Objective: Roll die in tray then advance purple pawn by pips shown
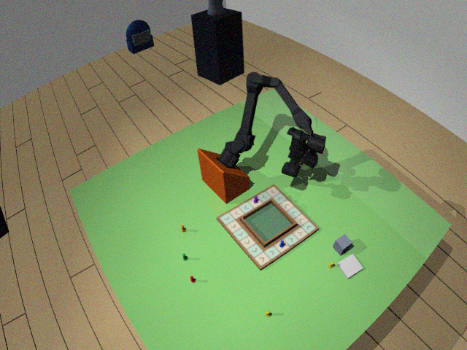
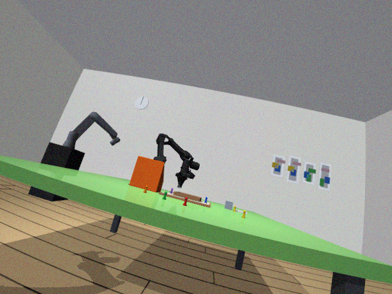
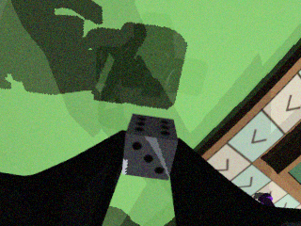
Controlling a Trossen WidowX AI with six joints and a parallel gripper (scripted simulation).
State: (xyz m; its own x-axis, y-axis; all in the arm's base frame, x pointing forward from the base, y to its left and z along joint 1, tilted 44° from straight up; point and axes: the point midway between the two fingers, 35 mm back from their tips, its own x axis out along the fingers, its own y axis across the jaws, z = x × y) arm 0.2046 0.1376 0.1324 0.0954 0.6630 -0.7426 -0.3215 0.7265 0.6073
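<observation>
The purple pawn is 40 mm behind my gripper tip, 190 mm to the right of it and 40 mm below it. From my gripper tip the other things lie so: blue pawn 170 mm ahead, 270 mm to the right, 40 mm below; then die right at my gripper tip; then green tray 60 mm ahead, 230 mm to the right, 60 mm below.
</observation>
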